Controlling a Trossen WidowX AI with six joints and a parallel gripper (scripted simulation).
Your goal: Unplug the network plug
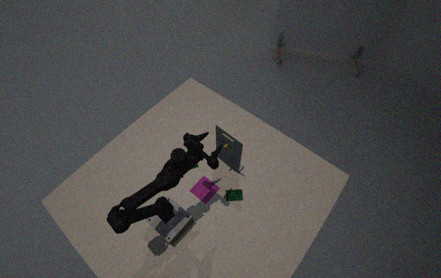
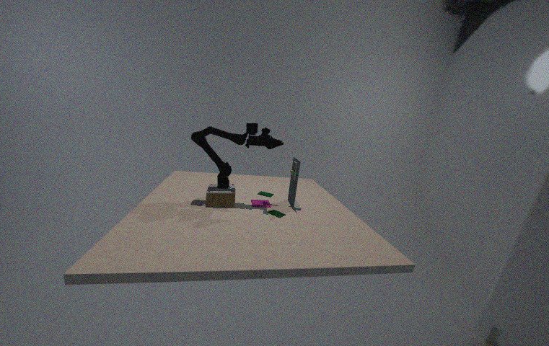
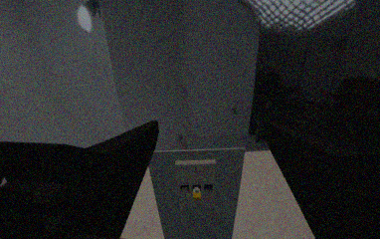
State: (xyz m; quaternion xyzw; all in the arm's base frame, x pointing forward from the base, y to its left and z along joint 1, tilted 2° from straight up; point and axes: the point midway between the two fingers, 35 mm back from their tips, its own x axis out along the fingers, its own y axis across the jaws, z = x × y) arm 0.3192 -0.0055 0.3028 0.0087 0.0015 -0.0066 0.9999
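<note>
Now: gripper tip 9 cm short of the yellow network plug, 2 cm to the right of it and 17 cm above it. From my gripper tip the other things lie so: magenta square 9 cm behind, 41 cm below; grey upright panel 11 cm ahead, 2 cm to the left, 26 cm below.
</note>
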